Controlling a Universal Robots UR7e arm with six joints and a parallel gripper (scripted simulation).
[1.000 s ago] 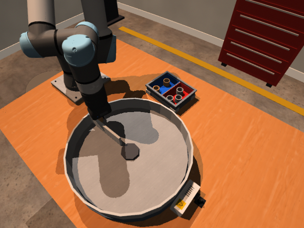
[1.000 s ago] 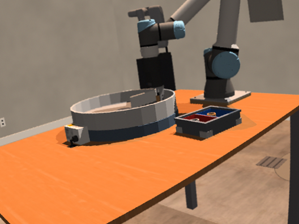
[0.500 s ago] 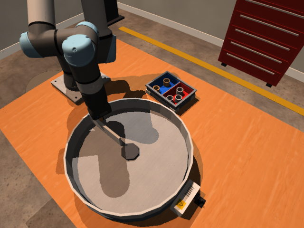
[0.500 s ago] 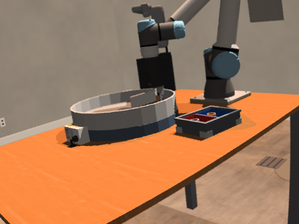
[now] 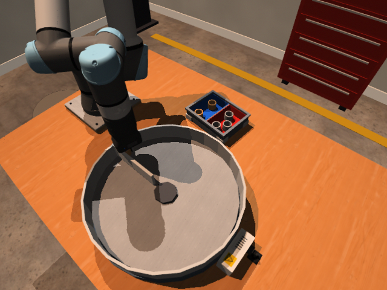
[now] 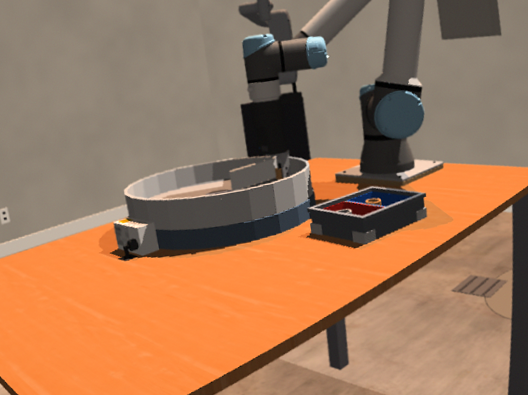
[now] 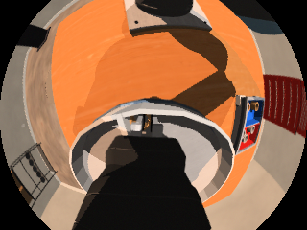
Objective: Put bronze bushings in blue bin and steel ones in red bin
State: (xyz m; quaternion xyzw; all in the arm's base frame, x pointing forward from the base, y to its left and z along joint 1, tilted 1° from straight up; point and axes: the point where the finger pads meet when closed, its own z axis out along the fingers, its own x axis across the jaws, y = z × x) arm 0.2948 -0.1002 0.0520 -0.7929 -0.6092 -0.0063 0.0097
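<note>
Right now the bin is 32 cm to the left of my hand, 10 cm ahead of it and 5 cm below it. Also, from my hand: turntable 18 cm ahead, 3 cm to the right, 2 cm below.
</note>
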